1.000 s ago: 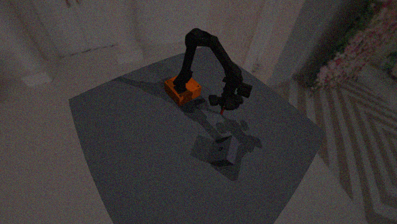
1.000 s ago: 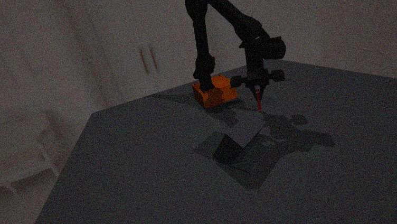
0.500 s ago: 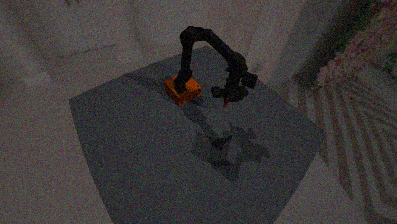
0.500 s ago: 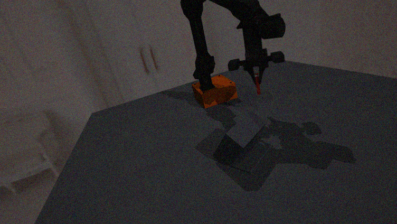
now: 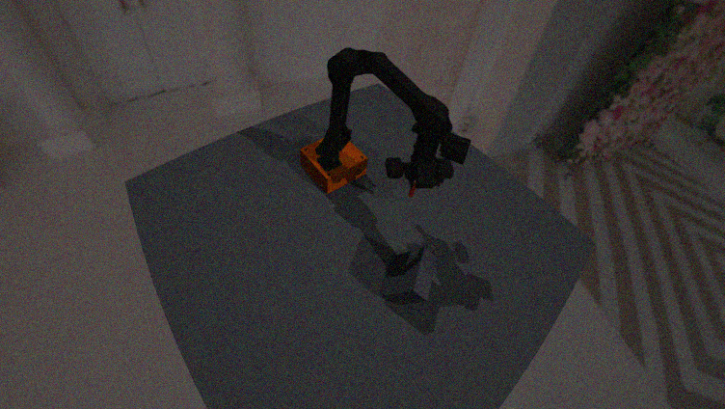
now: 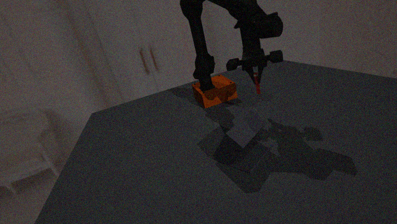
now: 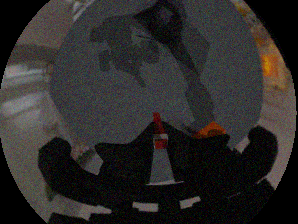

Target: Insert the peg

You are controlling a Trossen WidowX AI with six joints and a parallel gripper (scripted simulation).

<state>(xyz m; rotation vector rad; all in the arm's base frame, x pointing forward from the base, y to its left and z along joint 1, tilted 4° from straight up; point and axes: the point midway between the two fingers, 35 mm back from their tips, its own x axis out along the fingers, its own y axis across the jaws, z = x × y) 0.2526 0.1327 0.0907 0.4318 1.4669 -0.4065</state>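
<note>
The sloped panel is 190 mm ahead of my gripper tip, 170 mm to the right of it and 70 mm below it. The rest, counted from my gripper tip: red peg (20 mm above).
</note>
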